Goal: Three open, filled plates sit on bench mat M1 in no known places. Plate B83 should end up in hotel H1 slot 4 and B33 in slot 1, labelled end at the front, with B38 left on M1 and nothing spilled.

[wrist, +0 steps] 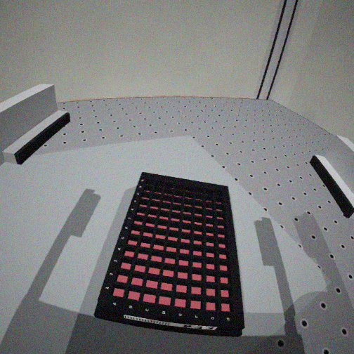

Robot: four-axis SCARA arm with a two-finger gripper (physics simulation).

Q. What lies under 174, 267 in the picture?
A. A plate B33.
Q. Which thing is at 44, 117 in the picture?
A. The gripper.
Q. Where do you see a bench mat M1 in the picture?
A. At 70, 205
